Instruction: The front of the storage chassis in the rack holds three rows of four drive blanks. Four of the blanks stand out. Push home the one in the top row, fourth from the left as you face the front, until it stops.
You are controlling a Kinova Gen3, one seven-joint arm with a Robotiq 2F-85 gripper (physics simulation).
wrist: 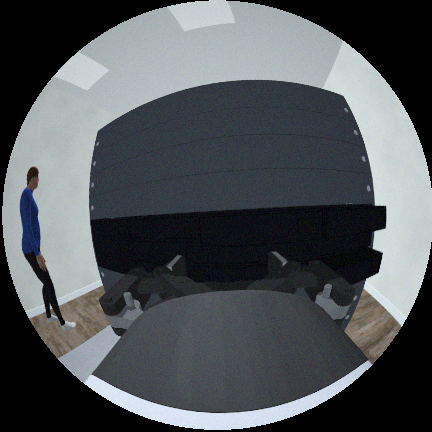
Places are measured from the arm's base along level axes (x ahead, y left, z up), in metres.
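Where they show: gripper, fingertip midpoint: (226, 263).
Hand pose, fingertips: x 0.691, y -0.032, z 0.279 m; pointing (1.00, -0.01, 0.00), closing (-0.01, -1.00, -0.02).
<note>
After its pixels a point has its place.
The black storage chassis (145, 237) {x 0.717, y 0.066, z 0.304 m} spans the rack as a very dark band across the middle of the wrist view, and the seams between its blanks are mostly too dark to tell. At its top right end a black drive blank (378, 217) {x 0.637, y -0.204, z 0.317 m} stands out past the rack's right edge; this is the top row's right end. Another black blank (372, 262) {x 0.638, y -0.202, z 0.265 m} stands out below it, with a gap between the two. My gripper (226, 263) {x 0.691, y -0.032, z 0.279 m} is open and empty, its fingers in front of the lower middle of the chassis, left of both standing-out ends. Contact with the chassis cannot be told.
The rack (230, 150) {x 0.714, y -0.045, z 0.401 m} has slate-grey panels above the chassis and round holes down both side edges. A person (31, 225) in a blue top and black trousers stands at the far left beside the rack. Pale walls and a wooden floor (377, 325) show around it.
</note>
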